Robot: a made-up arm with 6 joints. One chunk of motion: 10 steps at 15 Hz.
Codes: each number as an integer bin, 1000 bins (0 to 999) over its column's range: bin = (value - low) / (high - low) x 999, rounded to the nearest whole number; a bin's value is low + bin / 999 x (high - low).
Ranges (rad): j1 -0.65..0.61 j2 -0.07..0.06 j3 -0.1..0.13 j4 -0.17..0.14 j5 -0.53..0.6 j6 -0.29..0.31
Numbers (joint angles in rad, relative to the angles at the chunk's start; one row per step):
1: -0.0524 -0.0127 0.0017 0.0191 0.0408 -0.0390
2: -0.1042 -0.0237 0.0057 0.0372 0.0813 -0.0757
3: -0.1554 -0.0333 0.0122 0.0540 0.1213 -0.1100
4: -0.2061 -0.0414 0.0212 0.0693 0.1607 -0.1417
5: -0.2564 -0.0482 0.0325 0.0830 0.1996 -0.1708
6: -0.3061 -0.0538 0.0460 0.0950 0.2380 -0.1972
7: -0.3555 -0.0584 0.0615 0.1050 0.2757 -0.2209
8: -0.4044 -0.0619 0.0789 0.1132 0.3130 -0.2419
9: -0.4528 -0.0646 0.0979 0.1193 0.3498 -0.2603
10: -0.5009 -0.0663 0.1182 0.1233 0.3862 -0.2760
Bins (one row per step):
1: 474 440 442 609 505 418
2: 433 356 459 668 540 357
3: 392 282 487 722 576 300
4: 352 220 526 771 611 247
5: 312 168 576 815 645 198
6: 273 124 634 854 679 155
7: 233 89 701 886 712 115
8: 195 62 777 913 745 80
9: 156 41 860 932 778 49
10: 118 28 948 945 810 23

